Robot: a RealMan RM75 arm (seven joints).
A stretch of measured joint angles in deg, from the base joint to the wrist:
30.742 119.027 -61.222 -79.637 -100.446 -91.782 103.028
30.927 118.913 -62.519 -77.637 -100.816 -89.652 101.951
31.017 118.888 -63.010 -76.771 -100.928 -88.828 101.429
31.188 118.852 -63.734 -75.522 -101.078 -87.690 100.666
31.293 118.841 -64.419 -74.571 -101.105 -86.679 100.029
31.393 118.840 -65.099 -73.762 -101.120 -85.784 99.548
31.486 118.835 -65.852 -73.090 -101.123 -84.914 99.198
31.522 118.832 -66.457 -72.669 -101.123 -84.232 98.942
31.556 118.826 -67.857 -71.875 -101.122 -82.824 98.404
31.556 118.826 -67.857 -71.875 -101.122 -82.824 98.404
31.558 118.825 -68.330 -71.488 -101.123 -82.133 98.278
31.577 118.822 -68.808 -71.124 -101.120 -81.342 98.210
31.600 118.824 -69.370 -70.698 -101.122 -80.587 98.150
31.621 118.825 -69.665 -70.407 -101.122 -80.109 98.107
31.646 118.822 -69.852 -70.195 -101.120 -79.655 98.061
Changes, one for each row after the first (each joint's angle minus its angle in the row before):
0.185 -0.114 -1.297 2.000 -0.370 2.130 -1.077
0.090 -0.025 -0.491 0.866 -0.112 0.824 -0.522
0.171 -0.036 -0.724 1.249 -0.150 1.138 -0.763
0.105 -0.011 -0.685 0.951 -0.027 1.011 -0.637
0.100 -0.001 -0.680 0.809 -0.015 0.895 -0.481
0.093 -0.005 -0.753 0.672 -0.003 0.870 -0.350
0.036 -0.003 -0.605 0.421 0.000 0.682 -0.256
0.034 -0.006 -1.400 0.794 0.001 1.408 -0.538
0.000 0.000 0.000 0.000 0.000 0.000 0.000
0.002 -0.001 -0.473 0.387 -0.001 0.691 -0.126
0.019 -0.003 -0.478 0.364 0.003 0.791 -0.068
0.023 0.002 -0.562 0.426 -0.002 0.755 -0.060
0.021 0.001 -0.295 0.291 0.000 0.478 -0.043
0.025 -0.003 -0.187 0.212 0.002 0.454 -0.046

